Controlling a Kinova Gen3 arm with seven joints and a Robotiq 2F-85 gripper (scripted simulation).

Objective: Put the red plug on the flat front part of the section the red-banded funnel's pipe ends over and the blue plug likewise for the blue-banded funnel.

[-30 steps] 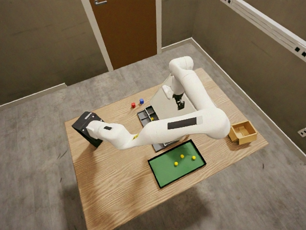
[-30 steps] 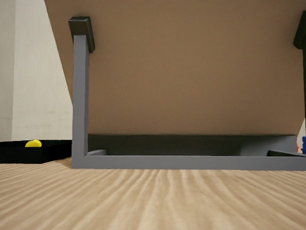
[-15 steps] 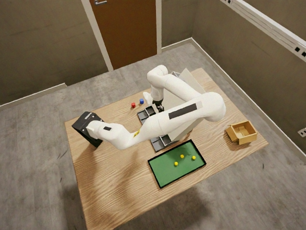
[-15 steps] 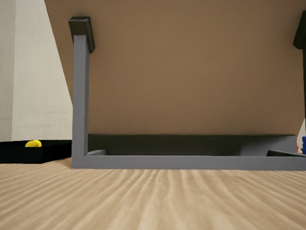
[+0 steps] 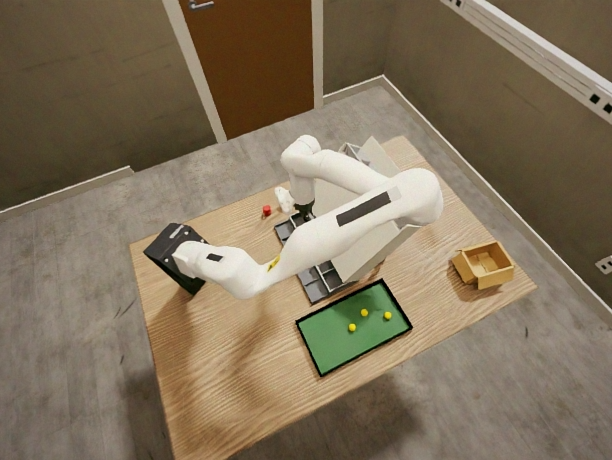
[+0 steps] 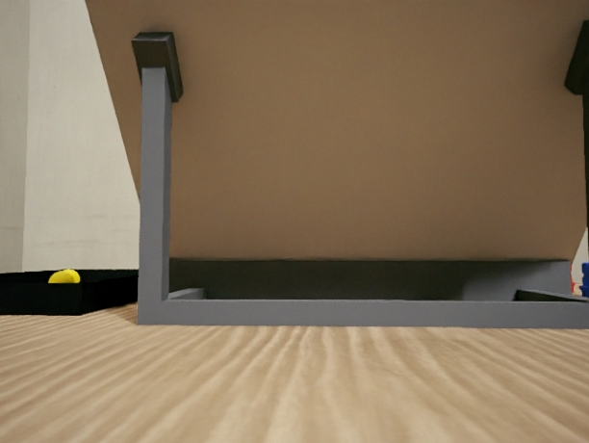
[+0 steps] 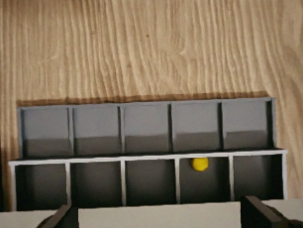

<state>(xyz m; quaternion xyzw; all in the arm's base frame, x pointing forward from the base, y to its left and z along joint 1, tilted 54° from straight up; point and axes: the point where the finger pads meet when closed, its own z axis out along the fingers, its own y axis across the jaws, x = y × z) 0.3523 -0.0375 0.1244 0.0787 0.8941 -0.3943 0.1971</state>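
Right now my hand is 80 mm past the green marble tray, 320 mm to the left of it and 290 mm above it. The rest, counted from my hand: cardboard box 440 mm ahead, 520 mm to the right, 260 mm below; slanted cover 140 mm ahead, 50 mm to the right, 90 mm below.
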